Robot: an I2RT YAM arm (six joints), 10 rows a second.
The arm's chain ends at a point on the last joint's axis. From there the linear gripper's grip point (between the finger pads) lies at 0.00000 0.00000 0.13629 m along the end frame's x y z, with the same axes.
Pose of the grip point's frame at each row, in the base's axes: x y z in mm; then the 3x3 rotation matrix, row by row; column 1 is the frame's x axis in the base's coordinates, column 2 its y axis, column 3 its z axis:
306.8, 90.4, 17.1; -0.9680, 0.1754, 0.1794; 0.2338, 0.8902, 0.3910; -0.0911, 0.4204, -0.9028
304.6, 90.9, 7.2; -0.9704, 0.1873, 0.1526; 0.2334, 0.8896, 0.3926; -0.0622, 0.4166, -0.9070
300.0, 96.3, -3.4; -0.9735, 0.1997, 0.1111; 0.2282, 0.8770, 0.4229; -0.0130, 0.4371, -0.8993
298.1, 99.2, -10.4; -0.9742, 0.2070, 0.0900; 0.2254, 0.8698, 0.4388; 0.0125, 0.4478, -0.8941
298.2, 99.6, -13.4; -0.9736, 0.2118, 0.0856; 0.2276, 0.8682, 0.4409; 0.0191, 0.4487, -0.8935
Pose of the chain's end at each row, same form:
282.3, 37.1, 140.1; -0.9680, 0.1754, 0.1794; 0.2338, 0.8902, 0.3910; -0.0911, 0.4204, -0.9028
283.8, 37.4, 130.8; -0.9704, 0.1873, 0.1526; 0.2334, 0.8896, 0.3926; -0.0622, 0.4166, -0.9070
284.9, 38.7, 119.2; -0.9735, 0.1997, 0.1111; 0.2282, 0.8770, 0.4229; -0.0130, 0.4371, -0.8993
285.8, 39.4, 111.5; -0.9742, 0.2070, 0.0900; 0.2254, 0.8698, 0.4388; 0.0125, 0.4478, -0.8941
286.5, 39.5, 108.4; -0.9736, 0.2118, 0.0856; 0.2276, 0.8682, 0.4409; 0.0191, 0.4487, -0.8935

